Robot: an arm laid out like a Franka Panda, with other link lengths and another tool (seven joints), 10 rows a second.
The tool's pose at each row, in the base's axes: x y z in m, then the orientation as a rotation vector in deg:
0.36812 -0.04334 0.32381 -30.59 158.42 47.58
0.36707 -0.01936 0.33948 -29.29 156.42 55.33
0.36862 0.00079 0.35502 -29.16 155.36 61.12
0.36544 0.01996 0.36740 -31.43 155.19 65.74
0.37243 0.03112 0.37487 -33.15 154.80 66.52
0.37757 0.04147 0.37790 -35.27 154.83 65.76
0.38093 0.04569 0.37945 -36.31 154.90 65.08
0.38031 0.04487 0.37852 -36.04 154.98 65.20
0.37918 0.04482 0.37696 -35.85 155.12 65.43
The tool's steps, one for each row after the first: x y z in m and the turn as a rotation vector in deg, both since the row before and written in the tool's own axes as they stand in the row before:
-0.01039 0.02671 0.00058 -5.25 -1.10 1.19
-0.01118 0.02289 0.00107 -3.99 0.09 0.65
-0.00539 0.02203 0.00405 -3.31 1.70 -0.45
-0.01154 0.00940 0.00277 -0.70 0.56 -0.94
-0.00856 0.00645 0.00529 0.33 0.78 -1.24
-0.00481 0.00224 0.00184 0.37 0.38 -0.64
0.00109 -0.00085 0.00009 -0.05 -0.03 0.20
0.00148 -0.00056 0.00110 -0.13 0.08 0.21

